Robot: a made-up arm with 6 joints.
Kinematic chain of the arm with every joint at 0, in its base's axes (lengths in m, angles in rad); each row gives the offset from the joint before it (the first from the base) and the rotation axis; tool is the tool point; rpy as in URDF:
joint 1: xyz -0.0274 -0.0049 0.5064 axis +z
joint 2: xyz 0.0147 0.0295 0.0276 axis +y
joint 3: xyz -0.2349 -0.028 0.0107 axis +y
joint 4: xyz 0.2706 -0.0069 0.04 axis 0.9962 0 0.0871
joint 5: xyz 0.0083 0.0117 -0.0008 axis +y
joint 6: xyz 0.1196 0.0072 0.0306 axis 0.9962 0 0.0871
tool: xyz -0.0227 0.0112 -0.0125 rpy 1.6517 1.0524 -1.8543
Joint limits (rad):
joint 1: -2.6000..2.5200
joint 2: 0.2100..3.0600
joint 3: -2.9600..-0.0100
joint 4: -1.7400..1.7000
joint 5: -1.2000..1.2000
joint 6: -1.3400..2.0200
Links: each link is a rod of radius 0.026 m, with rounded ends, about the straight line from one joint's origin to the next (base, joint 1, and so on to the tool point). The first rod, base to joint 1, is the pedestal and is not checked.
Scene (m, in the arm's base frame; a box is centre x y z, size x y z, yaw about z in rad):
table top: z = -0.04
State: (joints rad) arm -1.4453 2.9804 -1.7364 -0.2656 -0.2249 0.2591
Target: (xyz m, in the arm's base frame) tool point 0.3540 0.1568 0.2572
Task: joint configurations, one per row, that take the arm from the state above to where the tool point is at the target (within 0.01 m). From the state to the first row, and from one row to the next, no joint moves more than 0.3 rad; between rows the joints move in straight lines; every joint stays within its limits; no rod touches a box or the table.
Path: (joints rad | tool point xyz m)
1: -1.1553 2.9618 -1.7065 -0.2916 -0.2513 0.2670 | 0.1796 -0.3852 0.2383
2: -0.8653 2.9432 -1.6766 -0.3176 -0.2776 0.2749 | 0.2785 -0.3065 0.2420
3: -0.5753 2.9247 -1.6466 -0.3436 -0.3040 0.2828 | 0.3497 -0.2031 0.2457
4: -0.2853 2.9061 -1.6167 -0.3696 -0.3304 0.2906 | 0.3873 -0.0843 0.2495
5: 0.0047 2.8875 -1.5868 -0.3956 -0.3568 0.2985 | 0.3886 0.0393 0.2533
6: 0.2947 2.8689 -1.5569 -0.4216 -0.3831 0.3064 | 0.3540 0.1568 0.2572

